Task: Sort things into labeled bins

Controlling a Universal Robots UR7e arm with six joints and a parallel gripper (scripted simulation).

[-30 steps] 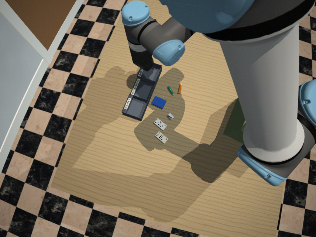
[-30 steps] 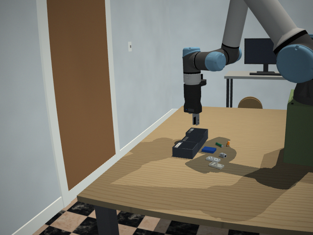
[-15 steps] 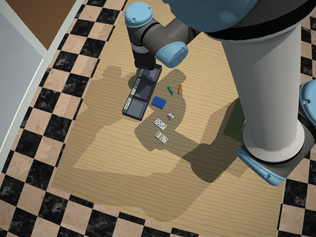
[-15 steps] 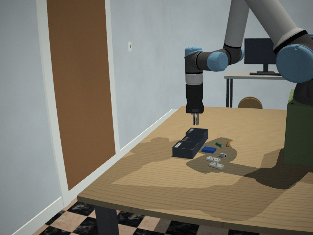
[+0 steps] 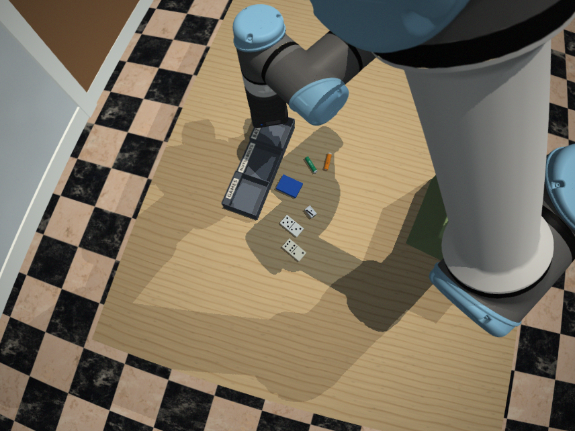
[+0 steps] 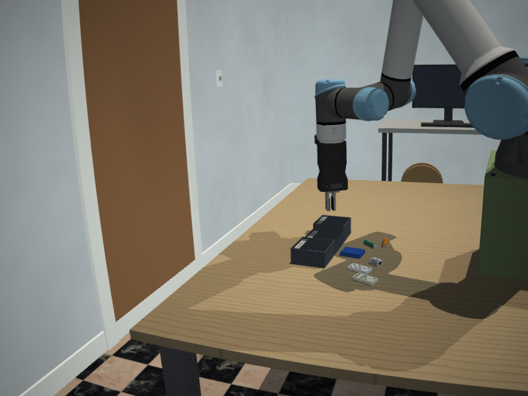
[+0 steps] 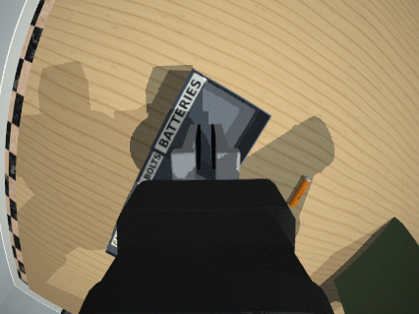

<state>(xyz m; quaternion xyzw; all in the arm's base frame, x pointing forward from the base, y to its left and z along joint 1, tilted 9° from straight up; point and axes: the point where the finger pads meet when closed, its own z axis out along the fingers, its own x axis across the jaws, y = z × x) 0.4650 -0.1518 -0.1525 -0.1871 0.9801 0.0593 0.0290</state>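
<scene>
Right now the dark three-part bin is 80 mm to the left of my hand, 70 mm below it and 10 mm ahead of it. Round my hand: orange battery 150 mm behind, 90 mm below, 40 mm to the left; then blue flat block 120 mm to the left, 90 mm below, 70 mm behind; then green battery 110 mm behind, 90 mm below, 60 mm to the left.
</scene>
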